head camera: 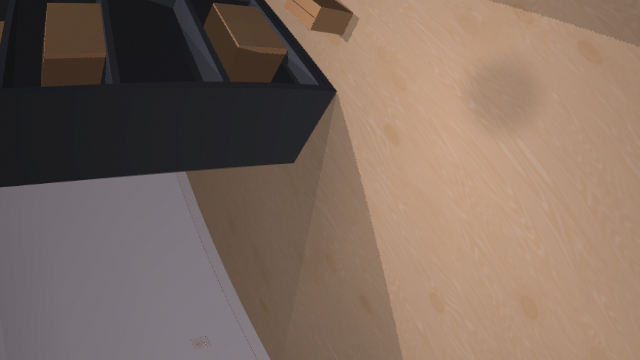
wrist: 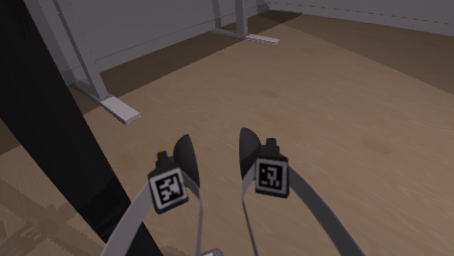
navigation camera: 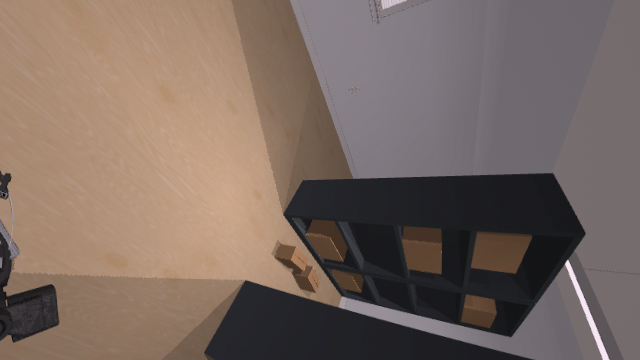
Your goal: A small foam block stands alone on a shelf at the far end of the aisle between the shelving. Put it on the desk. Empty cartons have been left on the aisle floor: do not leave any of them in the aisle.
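Frame: origin at the robot's base, x right, y ahead, z up, level; centimetres.
Seen in the pictures: gripper, fingertip midpoint: [wrist: 217,150].
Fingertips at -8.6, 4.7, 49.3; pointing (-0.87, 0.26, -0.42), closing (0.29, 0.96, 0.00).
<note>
A point is followed by its place in that frame, as x, y, z.
Two brown cartons lie close together on the floor at the openings between the shelf units: the nearer carton [navigation camera: 290,256] @(97.5, 117.3, 16.2) [head camera: 320,16] @(96.6, 118.8, 16.0) and the other carton [navigation camera: 307,280] @(134.7, 131.9, 15.7). The foam block does not show in these views. Pale metal legs with flat feet, seemingly the desk's [wrist: 121,109] @(-105.1, -15.1, 2.6), stand at the upper left of the wrist view; its top is out of view. My gripper [wrist: 217,150] @(-8.6, 4.7, 49.2) is open and empty, above the floor, with a gap between its two dark fingertips. The cartons are not near it in the wrist view.
A dark shelf unit [head camera: 150,130] @(62.3, 156.9, 79.9) [navigation camera: 430,197] @(60.9, 159.9, 119.5) holds several brown boxes in its compartments. A second dark shelf unit [navigation camera: 300,320] @(100.9, 71.9, 54.4) stands opposite it. A pale wall [head camera: 100,260] @(29.3, 293.1, 88.4) [navigation camera: 410,100] @(-8.5, 275.9, 99.9) runs behind. Dark robot parts [navigation camera: 32,312] @(16.5, 1.8, 66.1) show at the left edge of the navigation view.
</note>
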